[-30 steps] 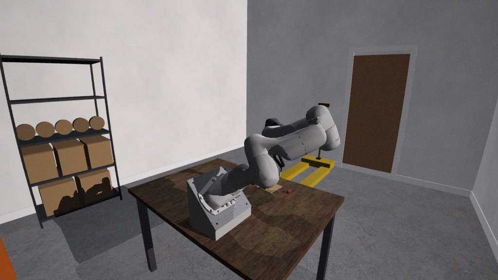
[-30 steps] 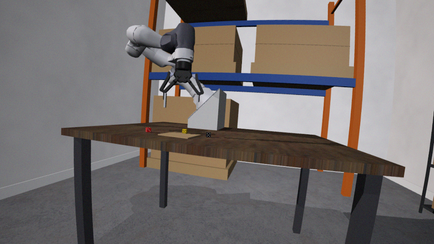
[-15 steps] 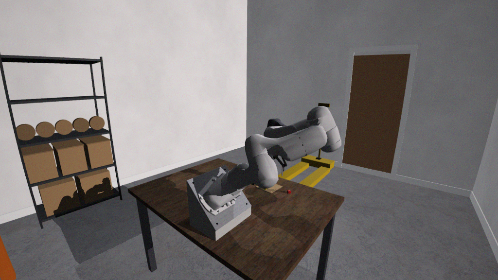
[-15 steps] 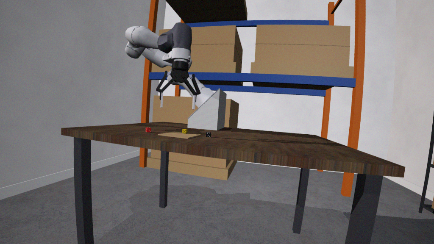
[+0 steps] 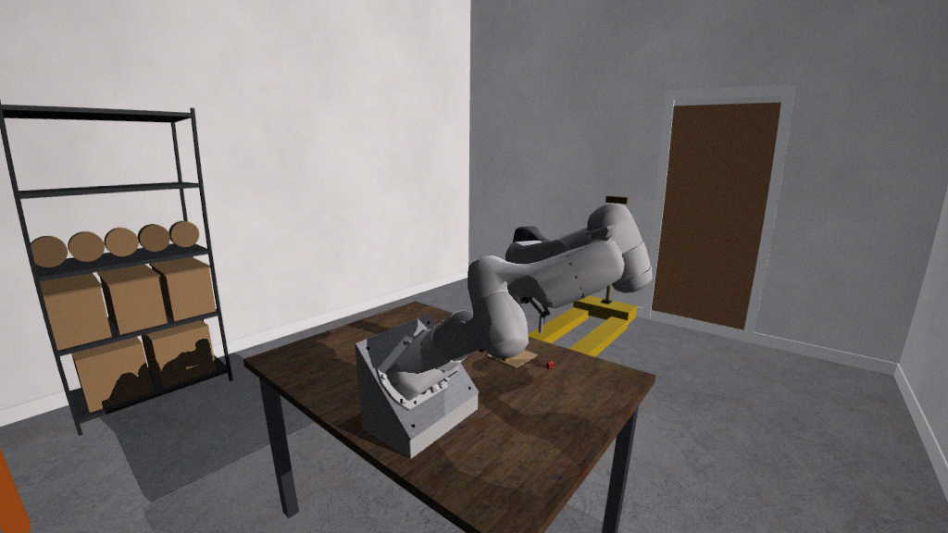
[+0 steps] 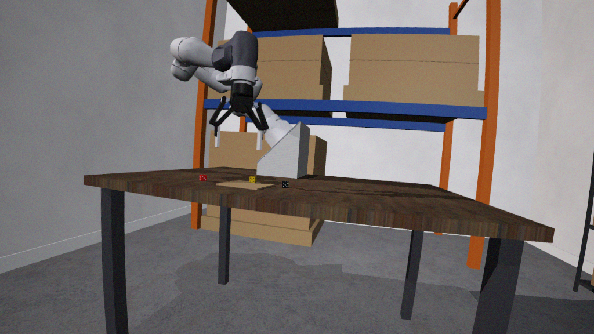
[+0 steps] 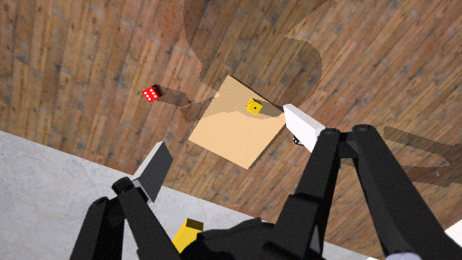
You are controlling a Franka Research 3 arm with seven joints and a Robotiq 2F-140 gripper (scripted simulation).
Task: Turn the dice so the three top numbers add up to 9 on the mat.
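My gripper is now 2 cm short of the red die, 11 cm to the left of it and 12 cm above it. Round my hand: yellow die (2 cm behind, 5 cm to the left, 11 cm below); then black die (1 cm ahead, 17 cm to the left, 12 cm below); then tan mat (3 cm ahead, 4 cm to the left, 12 cm below).
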